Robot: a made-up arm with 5 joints. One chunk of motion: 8 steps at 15 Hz.
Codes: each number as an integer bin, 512 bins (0 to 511) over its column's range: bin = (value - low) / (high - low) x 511, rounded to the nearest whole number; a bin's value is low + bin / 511 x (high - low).
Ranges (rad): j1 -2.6..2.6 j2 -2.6..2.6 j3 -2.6..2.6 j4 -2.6..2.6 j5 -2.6..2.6
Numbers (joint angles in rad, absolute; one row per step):
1: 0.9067 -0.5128 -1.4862 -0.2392 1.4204
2: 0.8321 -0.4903 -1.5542 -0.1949 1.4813
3: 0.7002 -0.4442 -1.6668 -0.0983 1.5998
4: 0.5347 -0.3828 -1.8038 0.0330 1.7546
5: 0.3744 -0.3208 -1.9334 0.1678 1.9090
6: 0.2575 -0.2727 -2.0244 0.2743 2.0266
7: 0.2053 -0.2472 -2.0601 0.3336 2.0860
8: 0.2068 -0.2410 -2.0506 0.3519 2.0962
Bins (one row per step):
1: 345 205 109 232 395
2: 337 207 103 236 401
3: 324 212 92 246 413
4: 308 218 78 259 428
5: 292 224 66 272 443
6: 281 229 57 282 455
7: 276 231 53 288 460
8: 276 232 54 290 461

